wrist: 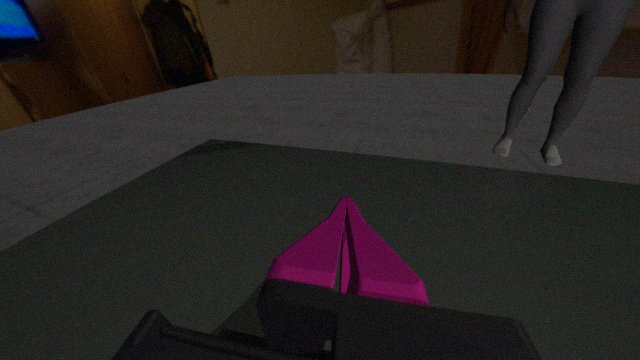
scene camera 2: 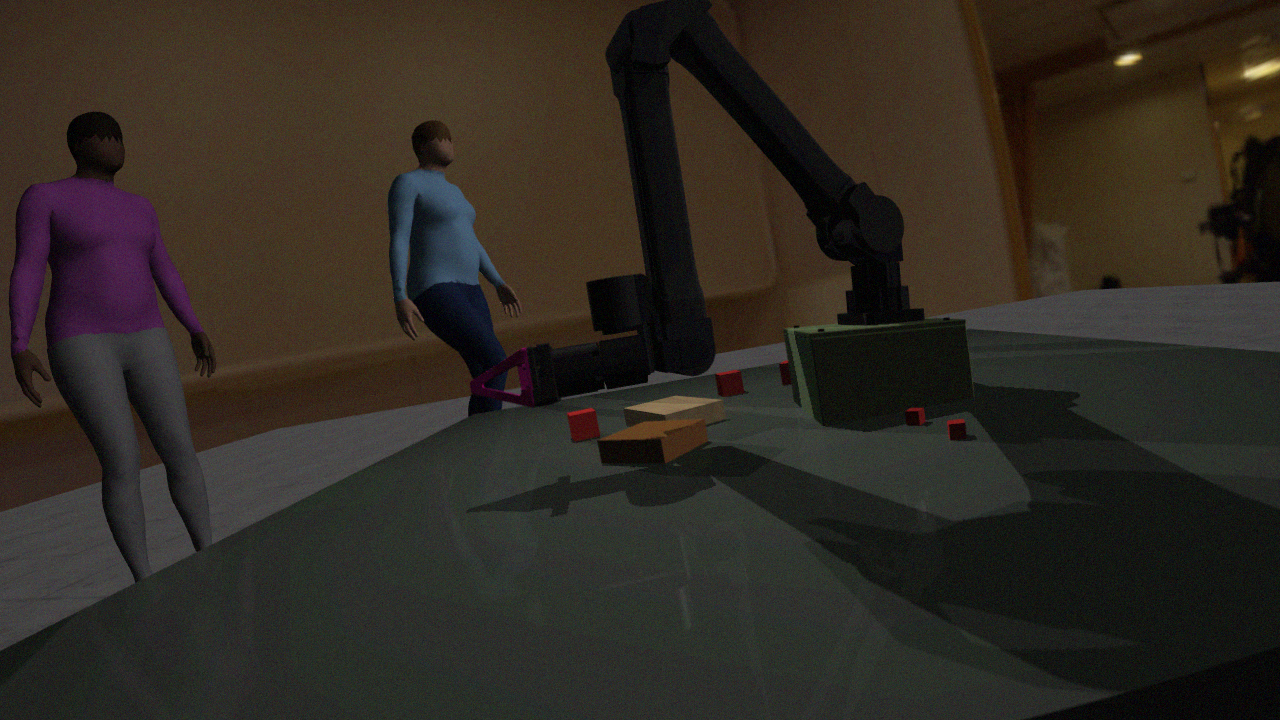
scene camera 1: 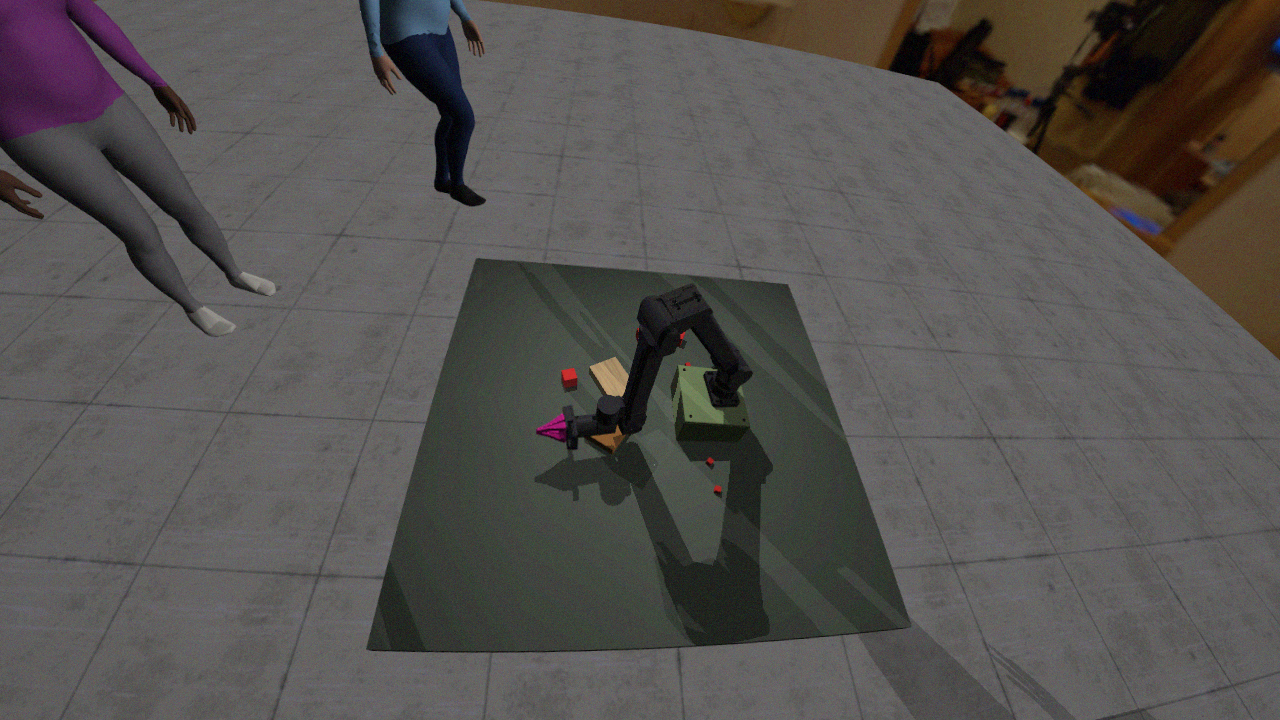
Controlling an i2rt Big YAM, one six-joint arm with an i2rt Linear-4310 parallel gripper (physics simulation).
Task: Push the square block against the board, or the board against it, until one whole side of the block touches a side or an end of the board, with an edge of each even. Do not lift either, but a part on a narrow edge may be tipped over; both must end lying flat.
Note:
My gripper (scene camera 2: 470,388) is shut, holding nothing. Also in view: a square block (scene camera 2: 652,442). On the table rests a tan wooden board (scene camera 2: 675,407).
The tan wooden board shows as well in scene camera 1 (scene camera 1: 611,378). My gripper also shows in the wrist view (wrist: 345,205) and in scene camera 1 (scene camera 1: 536,431). The wrist view misses the square block: it is out of frame. The wrist view misses the tan wooden board: it is out of frame.

